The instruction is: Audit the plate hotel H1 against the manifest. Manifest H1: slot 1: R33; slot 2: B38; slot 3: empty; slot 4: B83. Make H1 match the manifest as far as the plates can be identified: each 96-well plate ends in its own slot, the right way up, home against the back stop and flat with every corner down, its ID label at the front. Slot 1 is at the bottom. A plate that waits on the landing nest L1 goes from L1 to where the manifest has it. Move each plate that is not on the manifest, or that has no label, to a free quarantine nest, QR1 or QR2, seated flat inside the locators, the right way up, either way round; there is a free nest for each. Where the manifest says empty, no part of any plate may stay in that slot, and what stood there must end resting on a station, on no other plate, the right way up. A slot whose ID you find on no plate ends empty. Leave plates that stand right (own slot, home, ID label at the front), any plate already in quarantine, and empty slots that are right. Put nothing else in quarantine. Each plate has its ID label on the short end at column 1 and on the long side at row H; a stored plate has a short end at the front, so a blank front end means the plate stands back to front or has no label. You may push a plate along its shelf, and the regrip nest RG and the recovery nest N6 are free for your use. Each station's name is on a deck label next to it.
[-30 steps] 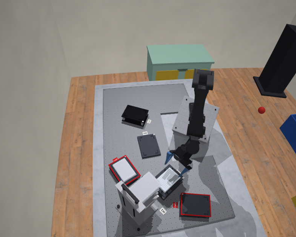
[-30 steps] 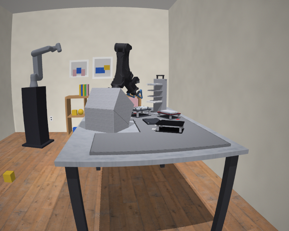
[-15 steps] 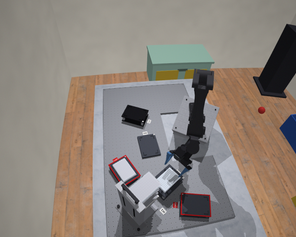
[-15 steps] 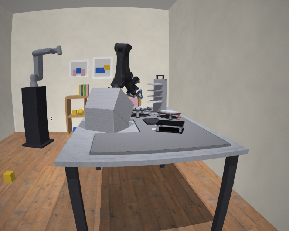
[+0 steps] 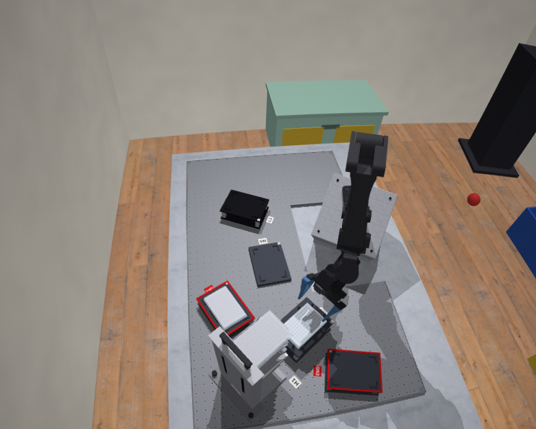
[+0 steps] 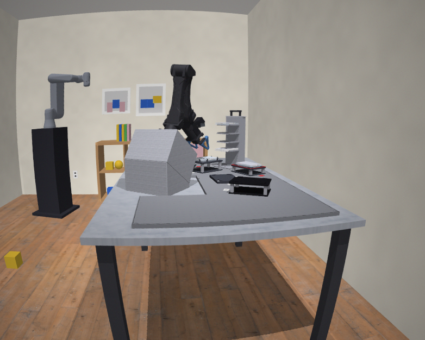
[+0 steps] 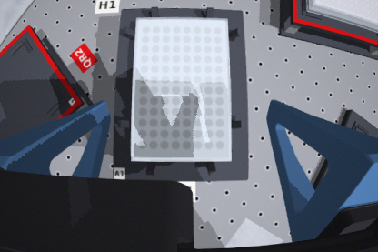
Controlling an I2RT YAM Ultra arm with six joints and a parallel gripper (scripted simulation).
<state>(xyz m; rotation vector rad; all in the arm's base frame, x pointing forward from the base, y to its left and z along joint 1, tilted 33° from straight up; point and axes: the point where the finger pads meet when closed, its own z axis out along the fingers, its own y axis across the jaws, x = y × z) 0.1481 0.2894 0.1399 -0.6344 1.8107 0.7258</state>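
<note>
The regrip nest RG is 8 cm below my hand, 3 cm to the left of it and 2 cm ahead of it. From my hand the other things lie so: RG label: 14 cm below, 5 cm to the right, 5 cm behind; quarantine nest QR2: 15 cm to the left, 14 cm behind, 10 cm below; white 96-well plate: 16 cm to the left, 14 cm ahead, 2 cm below.
</note>
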